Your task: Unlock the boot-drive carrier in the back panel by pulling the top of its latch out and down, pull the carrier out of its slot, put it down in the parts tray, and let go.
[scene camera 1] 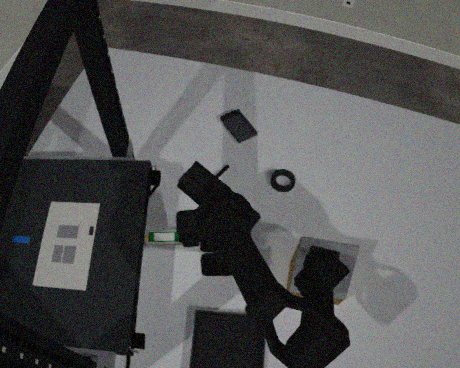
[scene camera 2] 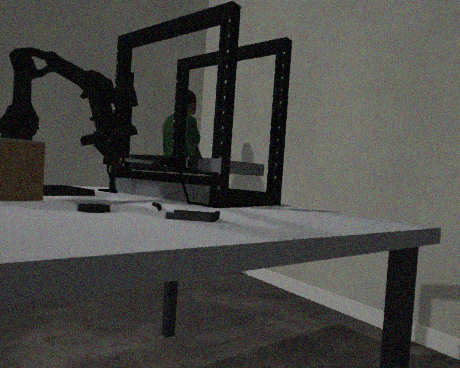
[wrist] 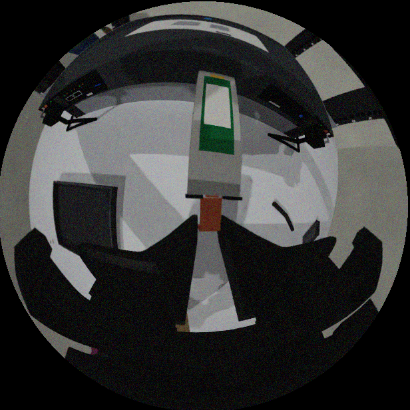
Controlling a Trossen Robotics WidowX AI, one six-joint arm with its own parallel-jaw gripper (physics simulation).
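Where they show: gripper, fingertip midpoint: [scene camera 1: 205, 240] [scene camera 2: 115, 165]; arm's base, origin of the base link: [scene camera 1: 321, 262] [scene camera 2: 17, 153].
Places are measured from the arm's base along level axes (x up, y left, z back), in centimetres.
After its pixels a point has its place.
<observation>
The boot-drive carrier [scene camera 1: 162, 236] @[x 1.0, y 2.9, z -33.9 cm] [wrist: 215, 170] is a long grey box with a green and white label. It sticks out from the back panel, its far end at the chassis edge; whether that end is still in the slot I cannot tell. Its orange latch [wrist: 210, 215] is folded out towards me. My gripper [wrist: 206, 219] [scene camera 2: 114, 167] @[x -1.2, y 0.4, z -25.1 cm] is shut on the latch; its tips are hidden under the arm in scene camera 1. The parts tray [scene camera 1: 230, 342] @[x -11.0, y 18.9, z -14.8 cm] [wrist: 85, 215] is dark and rectangular and lies on the table, left of the carrier in the wrist view.
The black chassis [scene camera 1: 120, 190] @[x 2.9, y -4.4, z -46.1 cm] sits in a rack with tall posts [scene camera 2: 225, 100] @[x 19.8, y -18.4, z -49.7 cm]. A black ring [scene camera 1: 274, 181] @[x -10.3, y -24.2, z -13.5 cm] [scene camera 2: 94, 208] @[x -10.6, y -28.5, z -10.4 cm], a dark flat block [scene camera 1: 239, 126] @[x -11.3, y -40.8, z -26.7 cm] [scene camera 2: 192, 215] @[x -10.4, y -43.0, z -25.1 cm] and a short black rod [scene camera 1: 223, 171] @[x -10.6, y -24.0, z -27.2 cm] [wrist: 283, 216] lie on the table. The arm base stands on a brown block [scene camera 2: 22, 170] @[x -4.1, y -3.9, z -0.7 cm].
</observation>
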